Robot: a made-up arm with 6 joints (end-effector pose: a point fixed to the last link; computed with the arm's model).
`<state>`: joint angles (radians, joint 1 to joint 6).
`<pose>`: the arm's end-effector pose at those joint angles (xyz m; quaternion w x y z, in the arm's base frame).
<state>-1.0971 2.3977 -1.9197 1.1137 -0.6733 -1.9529</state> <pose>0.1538 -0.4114 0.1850 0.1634 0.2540 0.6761 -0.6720</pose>
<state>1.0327 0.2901 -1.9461 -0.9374 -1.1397 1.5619</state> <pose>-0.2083 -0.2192 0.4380 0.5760 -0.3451 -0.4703 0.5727</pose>
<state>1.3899 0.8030 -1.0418 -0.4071 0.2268 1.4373</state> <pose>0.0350 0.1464 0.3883 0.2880 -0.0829 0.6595 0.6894</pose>
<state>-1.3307 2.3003 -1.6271 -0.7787 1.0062 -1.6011</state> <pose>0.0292 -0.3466 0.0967 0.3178 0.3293 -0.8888 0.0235</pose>
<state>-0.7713 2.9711 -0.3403 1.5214 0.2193 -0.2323</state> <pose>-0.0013 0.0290 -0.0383 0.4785 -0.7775 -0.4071 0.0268</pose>
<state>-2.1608 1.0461 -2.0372 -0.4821 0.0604 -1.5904</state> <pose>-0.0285 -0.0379 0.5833 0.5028 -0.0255 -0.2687 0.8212</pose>
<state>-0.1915 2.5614 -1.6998 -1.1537 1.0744 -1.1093</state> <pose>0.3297 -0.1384 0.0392 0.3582 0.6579 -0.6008 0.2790</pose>
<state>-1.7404 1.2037 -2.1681 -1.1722 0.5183 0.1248</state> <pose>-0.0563 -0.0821 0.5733 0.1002 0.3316 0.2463 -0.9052</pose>
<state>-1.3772 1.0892 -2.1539 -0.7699 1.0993 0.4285</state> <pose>-0.0429 -0.0743 0.5282 0.4364 0.5784 0.2967 -0.6220</pose>
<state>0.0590 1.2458 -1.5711 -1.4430 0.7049 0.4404</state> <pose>0.2058 -0.0465 0.4505 0.5931 -0.0315 0.6198 -0.5130</pose>
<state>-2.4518 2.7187 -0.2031 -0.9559 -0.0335 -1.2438</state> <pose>0.0074 0.0030 -0.0153 0.2879 0.1205 0.9054 0.2878</pose>
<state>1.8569 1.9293 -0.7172 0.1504 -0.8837 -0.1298</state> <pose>-0.0711 0.2788 0.1186 0.4121 -0.6175 0.4899 0.4570</pose>
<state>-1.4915 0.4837 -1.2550 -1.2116 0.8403 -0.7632</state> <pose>-0.0628 -0.0106 0.4429 0.2616 -0.2392 -0.5252 0.7736</pose>
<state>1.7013 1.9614 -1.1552 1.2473 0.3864 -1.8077</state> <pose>-0.0742 0.3146 0.1279 0.2050 -0.8635 0.3233 0.3285</pose>
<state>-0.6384 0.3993 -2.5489 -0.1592 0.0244 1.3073</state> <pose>-0.2969 0.2199 0.4545 0.9181 -0.2446 -0.1992 0.2398</pose>
